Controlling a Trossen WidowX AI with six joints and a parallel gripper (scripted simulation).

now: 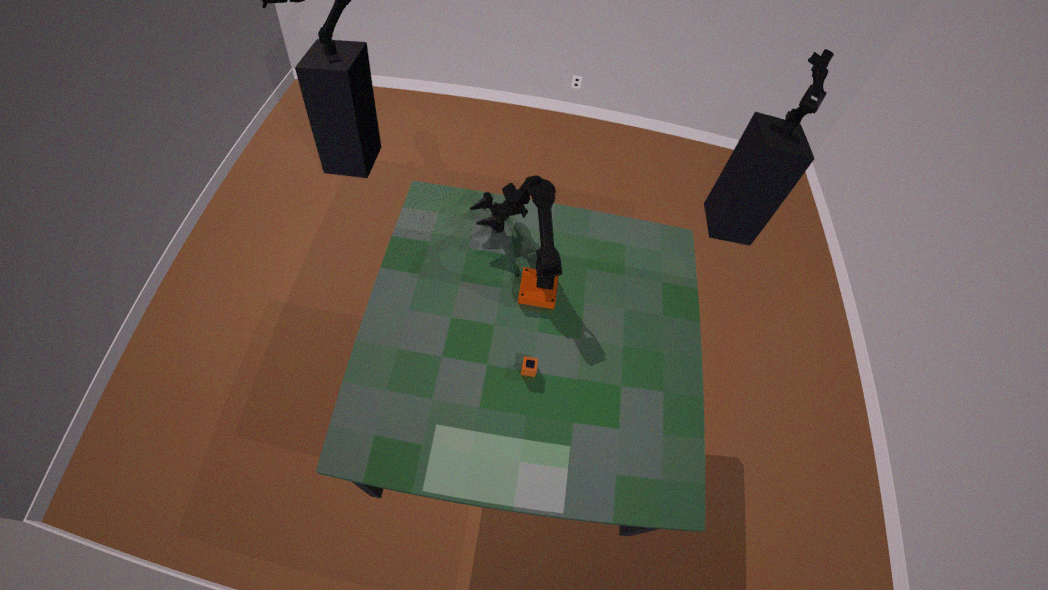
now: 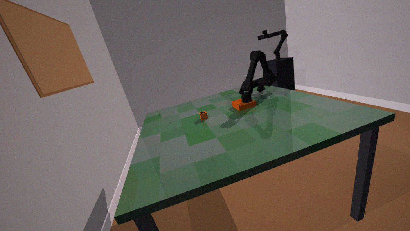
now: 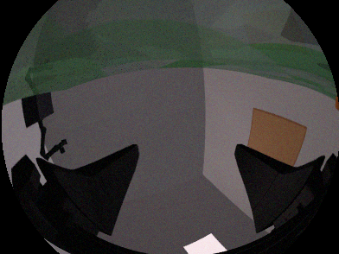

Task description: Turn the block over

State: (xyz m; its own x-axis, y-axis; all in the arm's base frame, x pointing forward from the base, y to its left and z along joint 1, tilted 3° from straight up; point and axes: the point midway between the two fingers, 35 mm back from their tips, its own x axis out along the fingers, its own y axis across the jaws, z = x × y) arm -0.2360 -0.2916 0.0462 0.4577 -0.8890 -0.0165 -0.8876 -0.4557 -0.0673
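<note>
Now: gripper tip 58 cm short of the orange block, 30 cm to the right of it and 6 cm above it.
</note>
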